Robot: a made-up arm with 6 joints.
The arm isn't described. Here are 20 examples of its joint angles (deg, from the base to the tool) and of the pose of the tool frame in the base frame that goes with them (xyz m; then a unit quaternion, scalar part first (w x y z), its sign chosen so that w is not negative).
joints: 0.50 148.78 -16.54 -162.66 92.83 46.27
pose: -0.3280 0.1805 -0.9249 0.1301 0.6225 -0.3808 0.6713
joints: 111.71 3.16 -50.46 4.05 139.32 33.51
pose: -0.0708 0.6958 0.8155 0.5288 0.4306 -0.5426 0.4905
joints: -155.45 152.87 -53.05 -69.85 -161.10 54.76
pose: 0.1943 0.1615 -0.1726 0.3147 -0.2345 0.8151 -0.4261
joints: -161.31 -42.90 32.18 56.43 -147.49 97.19
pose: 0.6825 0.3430 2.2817 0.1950 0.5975 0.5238 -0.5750
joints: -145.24 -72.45 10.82 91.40 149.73 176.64
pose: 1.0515 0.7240 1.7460 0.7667 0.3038 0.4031 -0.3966
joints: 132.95 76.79 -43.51 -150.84 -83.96 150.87
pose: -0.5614 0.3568 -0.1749 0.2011 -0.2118 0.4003 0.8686
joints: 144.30 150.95 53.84 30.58 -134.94 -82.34
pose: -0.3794 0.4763 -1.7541 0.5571 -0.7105 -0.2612 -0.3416
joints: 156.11 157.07 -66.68 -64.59 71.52 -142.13
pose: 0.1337 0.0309 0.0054 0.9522 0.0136 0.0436 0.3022
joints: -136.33 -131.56 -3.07 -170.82 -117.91 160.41
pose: 1.2459 0.9272 0.3152 0.0700 0.8279 0.1471 -0.5368
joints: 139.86 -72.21 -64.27 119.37 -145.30 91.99
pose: 0.1194 -0.2239 1.0408 0.2248 -0.9671 0.0651 -0.0994
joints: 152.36 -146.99 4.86 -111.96 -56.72 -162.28
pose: 1.2809 -0.7519 -0.0782 0.4542 0.6273 -0.5060 -0.3797
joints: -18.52 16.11 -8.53 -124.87 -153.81 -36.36
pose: 1.1650 -0.2744 1.0042 0.0121 -0.4696 -0.6220 -0.6265
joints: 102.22 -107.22 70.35 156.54 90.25 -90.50
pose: 0.2947 -2.1931 -0.0560 0.5430 0.0780 -0.8322 0.0808
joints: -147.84 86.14 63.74 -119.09 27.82 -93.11
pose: -1.7432 -1.2064 -0.0991 0.2855 0.0205 0.9471 -0.1452
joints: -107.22 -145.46 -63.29 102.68 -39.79 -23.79
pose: 0.2667 0.7182 0.3270 0.1159 0.4399 0.0128 0.8905
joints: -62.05 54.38 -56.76 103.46 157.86 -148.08
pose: 0.4331 -0.7208 0.0878 0.1183 -0.8408 -0.0437 -0.5264
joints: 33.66 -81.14 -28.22 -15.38 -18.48 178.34
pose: -0.4000 -0.4889 1.3117 0.2017 -0.8806 -0.3524 -0.2443
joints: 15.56 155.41 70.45 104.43 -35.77 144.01
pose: 0.7559 0.2602 -1.7738 0.6668 0.4854 0.2160 -0.5227
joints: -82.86 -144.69 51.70 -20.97 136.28 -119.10
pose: -0.3901 1.6709 -0.8937 0.3018 0.5836 -0.4629 -0.5950
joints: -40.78 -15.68 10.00 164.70 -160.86 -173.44
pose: 0.5275 -0.2103 2.0446 0.1127 0.2912 0.9381 0.1496
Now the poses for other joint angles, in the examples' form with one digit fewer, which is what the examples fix.
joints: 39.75 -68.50 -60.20 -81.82 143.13 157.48
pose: -0.104 -0.122 0.770 0.551 -0.279 0.378 -0.690
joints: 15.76 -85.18 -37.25 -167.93 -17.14 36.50
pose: -0.588 0.029 1.172 0.287 0.784 -0.087 0.544
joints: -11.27 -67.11 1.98 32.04 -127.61 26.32
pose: -0.916 0.016 1.811 0.806 -0.100 0.532 -0.239
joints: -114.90 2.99 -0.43 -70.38 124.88 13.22
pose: -0.501 -0.927 1.371 0.274 0.437 0.521 0.680
